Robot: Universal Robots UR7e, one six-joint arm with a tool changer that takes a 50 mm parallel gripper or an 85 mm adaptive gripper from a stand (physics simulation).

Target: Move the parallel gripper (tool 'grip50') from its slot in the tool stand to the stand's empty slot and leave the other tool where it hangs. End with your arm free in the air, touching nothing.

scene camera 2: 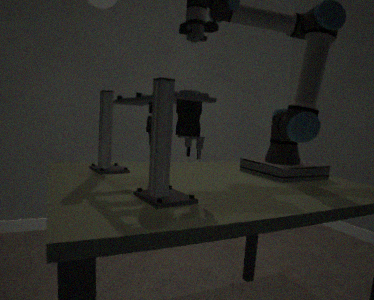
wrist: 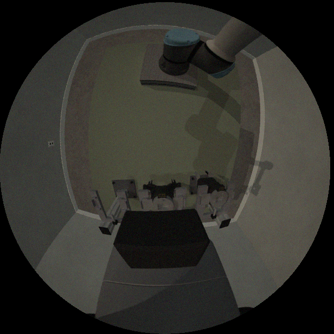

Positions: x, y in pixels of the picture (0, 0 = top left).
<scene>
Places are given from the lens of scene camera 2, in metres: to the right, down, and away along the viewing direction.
parallel gripper point(scene camera 2: 188, 126): 0.00, -0.07, 0.81
</scene>
